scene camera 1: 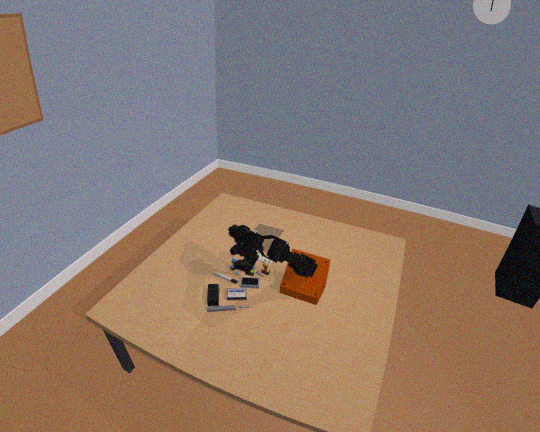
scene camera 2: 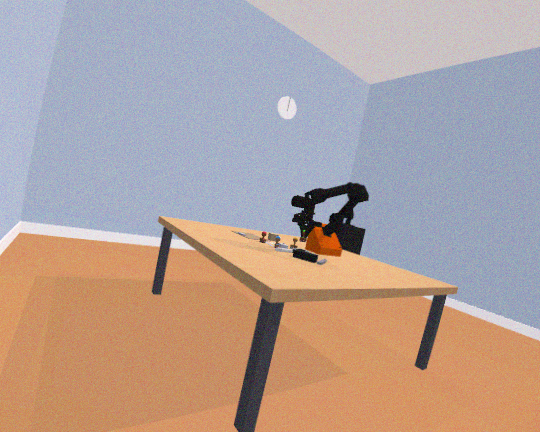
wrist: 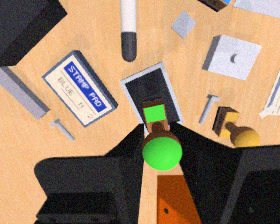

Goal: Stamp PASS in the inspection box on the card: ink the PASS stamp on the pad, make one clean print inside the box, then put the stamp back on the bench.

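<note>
Visible: a grey block (wrist: 227,56), together with my gripper (wrist: 156,127).
</note>
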